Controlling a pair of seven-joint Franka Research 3 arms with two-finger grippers.
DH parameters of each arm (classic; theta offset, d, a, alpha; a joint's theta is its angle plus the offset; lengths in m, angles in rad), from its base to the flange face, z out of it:
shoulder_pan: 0 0.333 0 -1.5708
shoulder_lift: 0 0 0 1.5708
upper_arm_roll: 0 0.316 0.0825 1.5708
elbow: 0 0 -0.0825 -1.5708
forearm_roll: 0 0.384 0 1.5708
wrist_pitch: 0 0 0.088 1.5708
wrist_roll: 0 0.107 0 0
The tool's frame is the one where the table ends.
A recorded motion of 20 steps. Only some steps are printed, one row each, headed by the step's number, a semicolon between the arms.
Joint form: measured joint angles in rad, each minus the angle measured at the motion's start. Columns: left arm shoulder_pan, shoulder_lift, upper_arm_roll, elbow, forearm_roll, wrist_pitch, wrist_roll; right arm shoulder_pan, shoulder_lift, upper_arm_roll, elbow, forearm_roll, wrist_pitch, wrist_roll.
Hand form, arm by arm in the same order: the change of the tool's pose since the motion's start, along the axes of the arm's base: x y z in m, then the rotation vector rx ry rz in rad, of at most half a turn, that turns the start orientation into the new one. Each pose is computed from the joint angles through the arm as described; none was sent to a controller.
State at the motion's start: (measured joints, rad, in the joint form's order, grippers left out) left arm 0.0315 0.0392 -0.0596 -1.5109 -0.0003 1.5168 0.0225; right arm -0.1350 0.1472 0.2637 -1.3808 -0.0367 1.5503 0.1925
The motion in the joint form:
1: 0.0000 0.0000 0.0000 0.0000 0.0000 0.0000 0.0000; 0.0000 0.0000 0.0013 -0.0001 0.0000 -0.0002 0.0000
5: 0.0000 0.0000 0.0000 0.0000 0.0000 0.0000 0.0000; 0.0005 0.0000 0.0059 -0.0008 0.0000 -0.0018 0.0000
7: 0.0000 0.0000 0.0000 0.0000 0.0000 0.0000 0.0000; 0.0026 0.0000 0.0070 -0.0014 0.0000 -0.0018 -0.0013
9: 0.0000 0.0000 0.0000 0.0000 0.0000 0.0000 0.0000; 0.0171 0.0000 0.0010 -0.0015 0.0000 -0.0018 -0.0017
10: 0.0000 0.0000 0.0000 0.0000 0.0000 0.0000 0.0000; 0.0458 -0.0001 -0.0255 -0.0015 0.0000 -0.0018 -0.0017
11: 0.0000 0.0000 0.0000 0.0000 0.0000 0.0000 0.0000; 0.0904 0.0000 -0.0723 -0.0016 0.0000 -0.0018 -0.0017
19: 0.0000 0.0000 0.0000 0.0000 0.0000 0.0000 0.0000; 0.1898 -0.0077 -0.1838 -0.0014 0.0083 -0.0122 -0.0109
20: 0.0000 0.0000 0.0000 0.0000 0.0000 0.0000 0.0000; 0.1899 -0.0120 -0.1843 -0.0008 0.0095 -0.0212 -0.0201
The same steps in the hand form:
1: 0.0000 0.0000 0.0000 0.0000 0.0000 0.0000; -0.0001 0.0007 0.0000 0.0002 0.0003 0.0013
5: 0.0000 0.0000 0.0000 0.0000 0.0000 0.0000; -0.0006 0.0035 -0.0004 0.0005 0.0025 0.0064
7: 0.0000 0.0000 0.0000 0.0000 0.0000 0.0000; -0.0008 0.0054 -0.0007 0.0006 0.0030 0.0109
9: 0.0000 0.0000 0.0000 0.0000 0.0000 0.0000; -0.0014 0.0107 -0.0008 -0.0003 0.0032 0.0198
10: 0.0000 0.0000 0.0000 0.0000 0.0000 0.0000; -0.0015 0.0133 -0.0013 -0.0042 0.0036 0.0223
11: 0.0000 0.0000 0.0000 0.0000 0.0000 0.0000; -0.0012 0.0143 -0.0022 -0.0111 0.0043 0.0206
19: 0.0000 0.0000 0.0000 0.0000 0.0000 0.0000; -0.0039 0.0133 0.0004 -0.0203 0.0080 0.0191
20: 0.0000 0.0000 0.0000 0.0000 0.0000 0.0000; -0.0061 0.0130 0.0024 -0.0202 0.0122 0.0279

